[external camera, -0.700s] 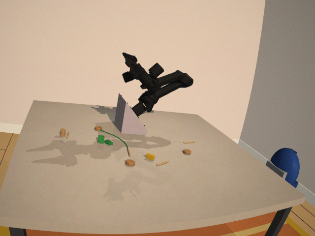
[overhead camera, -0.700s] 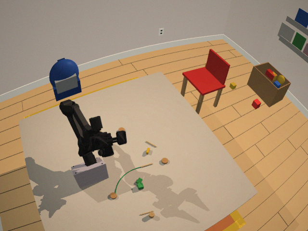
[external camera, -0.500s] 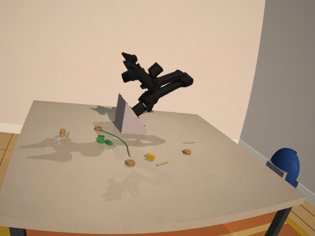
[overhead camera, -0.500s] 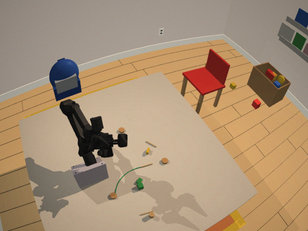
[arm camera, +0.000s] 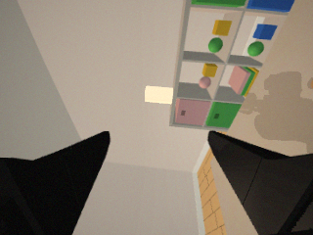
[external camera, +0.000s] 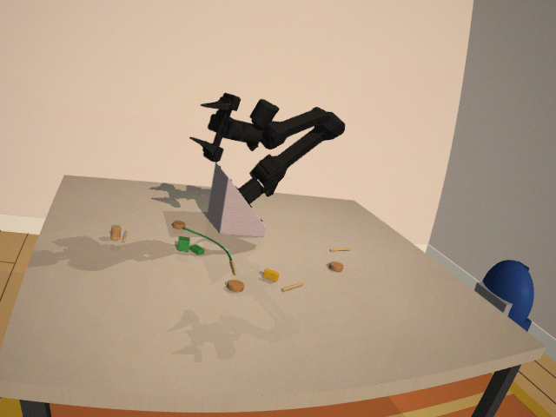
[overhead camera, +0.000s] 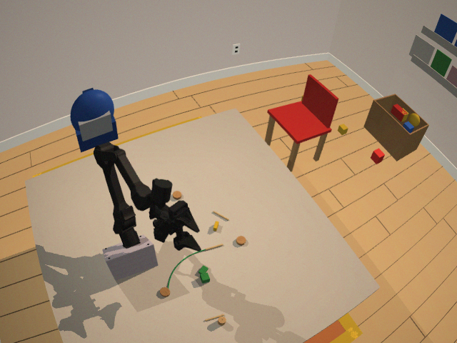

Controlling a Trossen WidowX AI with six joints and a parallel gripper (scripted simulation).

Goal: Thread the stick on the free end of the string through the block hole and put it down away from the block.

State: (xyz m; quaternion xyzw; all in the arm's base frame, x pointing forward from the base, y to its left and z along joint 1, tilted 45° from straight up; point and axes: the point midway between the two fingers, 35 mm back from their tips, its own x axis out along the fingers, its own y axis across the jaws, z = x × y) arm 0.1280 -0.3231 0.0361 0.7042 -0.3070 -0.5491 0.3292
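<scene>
Now: gripper tip 34 cm above the green block, 5 cm short of it and 4 cm to the right of it. Also, from my gripper tip: thin wooden stick 34 cm below, 14 cm ahead, 12 cm to the left; then round wooden button 34 cm below, 13 cm behind, 3 cm to the left; then wooden cylinder 33 cm below, 19 cm to the right, 2 cm behind.
</scene>
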